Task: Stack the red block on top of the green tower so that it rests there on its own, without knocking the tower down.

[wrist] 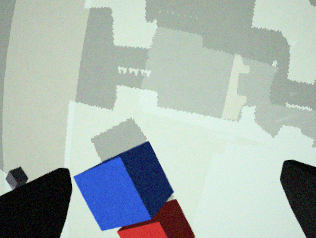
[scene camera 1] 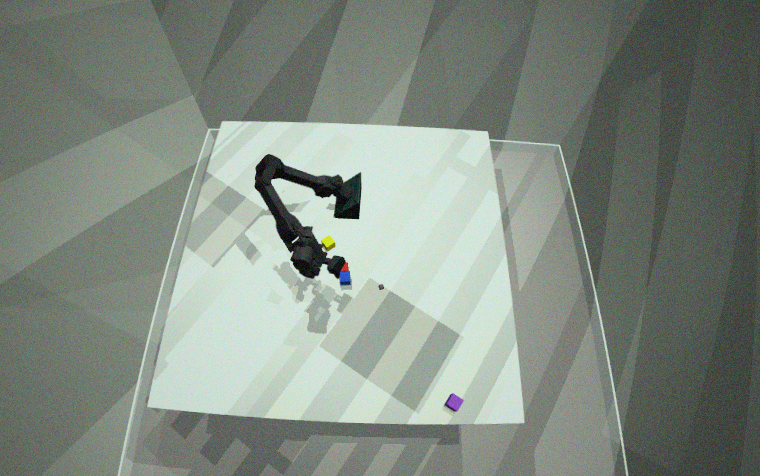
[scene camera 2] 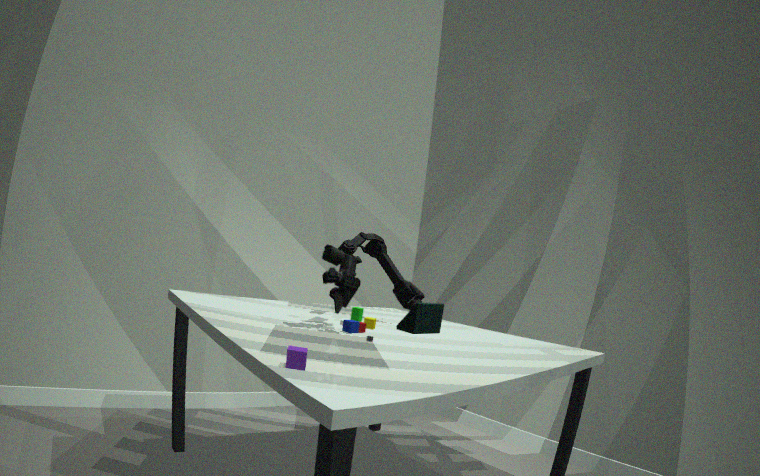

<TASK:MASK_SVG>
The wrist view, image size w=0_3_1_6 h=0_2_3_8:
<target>my gripper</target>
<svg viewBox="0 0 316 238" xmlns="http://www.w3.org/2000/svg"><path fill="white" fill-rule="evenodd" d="M68 168L54 169L54 171L42 175L39 179L28 181L27 184L21 185L20 188L17 187L12 189L11 192L4 193L3 196L0 195L0 238L60 238L61 231L66 223L66 216L68 216L66 213L68 213L70 199L72 199L70 195L72 195L73 183L70 180ZM284 160L283 164L281 164L280 184L283 185L284 195L287 195L289 207L295 213L297 223L299 223L304 231L303 233L305 233L304 236L316 238L316 167L301 163L301 161Z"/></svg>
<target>blue block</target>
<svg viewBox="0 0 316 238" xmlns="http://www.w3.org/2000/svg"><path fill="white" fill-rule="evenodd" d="M150 142L114 155L113 158L93 165L93 167L86 169L85 172L77 173L76 176L73 176L101 231L139 223L139 221L151 220L157 215L159 209L165 205L165 201L173 195L173 188L171 188L169 179L167 179L166 173L163 171L161 161L155 155Z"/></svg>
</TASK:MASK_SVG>
